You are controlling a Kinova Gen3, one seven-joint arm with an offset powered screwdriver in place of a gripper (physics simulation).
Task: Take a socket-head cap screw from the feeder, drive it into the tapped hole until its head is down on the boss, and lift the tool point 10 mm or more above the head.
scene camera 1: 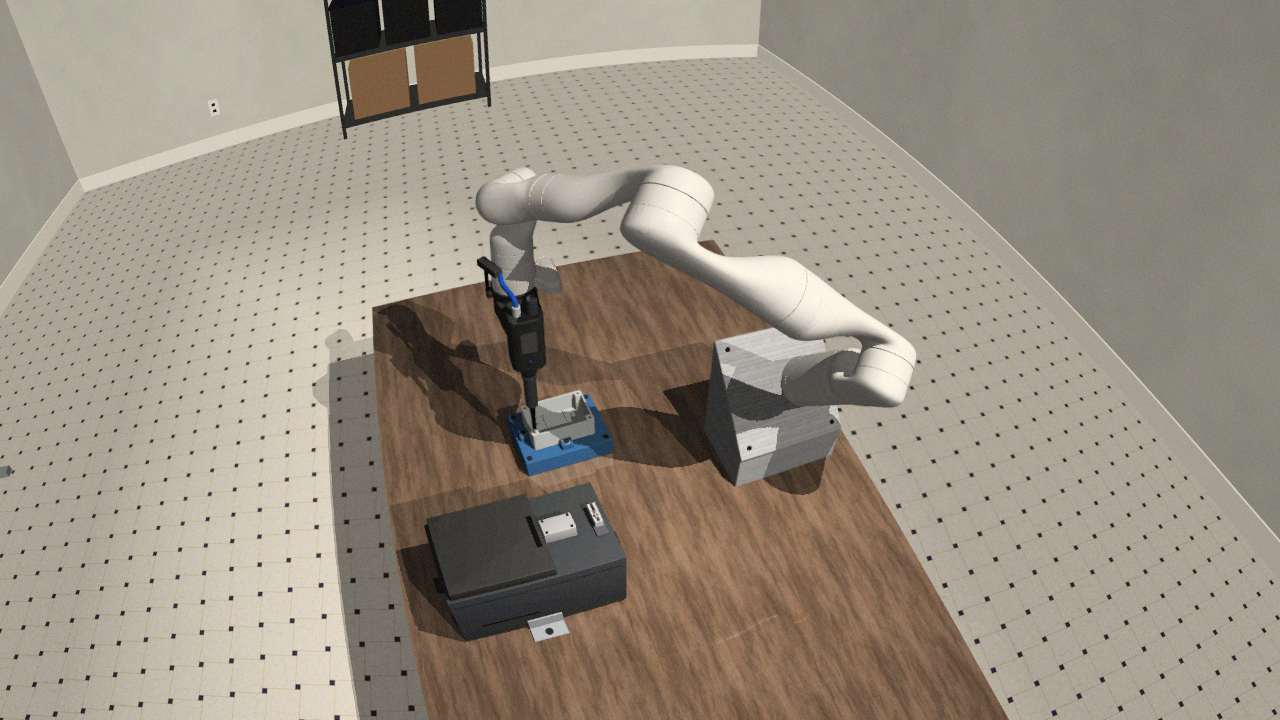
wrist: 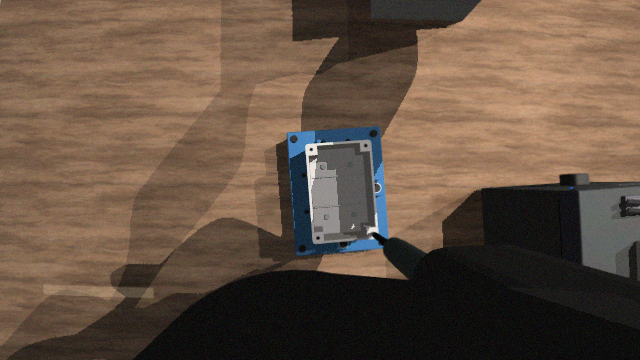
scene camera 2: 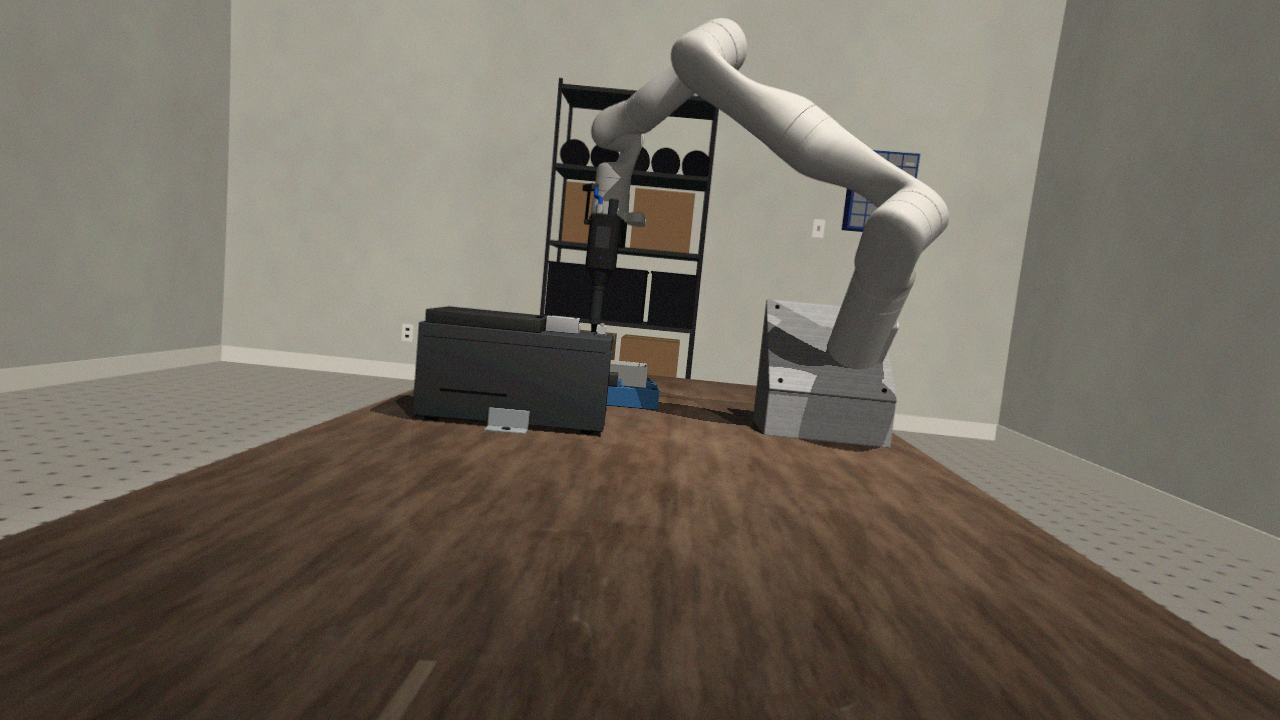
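Note:
My screwdriver [scene camera 1: 534, 424] [scene camera 2: 596, 330] [wrist: 376, 235] points down, its thin tip at one corner boss of the open light-grey housing [scene camera 1: 572, 429] [scene camera 2: 630, 372] [wrist: 326, 192]. In the wrist view this is the lower right corner. The tip hides that boss and its hole; I cannot tell whether a screw is on the tip or in the hole, or whether the tip touches. The other corners show dark holes. The housing sits in the blue fixture [scene camera 1: 572, 458] [scene camera 2: 631, 395] [wrist: 298, 195]. The dark feeder [scene camera 1: 537, 601] [scene camera 2: 510, 376] [wrist: 530, 220] stands nearby.
The feeder top carries a light plate [scene camera 1: 556, 525] and a small rail [scene camera 1: 595, 516]. A metal bracket [scene camera 1: 548, 628] [scene camera 2: 507, 420] lies at the feeder's front. The arm stands on a grey metal pedestal [scene camera 1: 778, 465] [scene camera 2: 827, 422]. A black shelf rack [scene camera 1: 407, 43] [scene camera 2: 581, 92] stands at the back wall.

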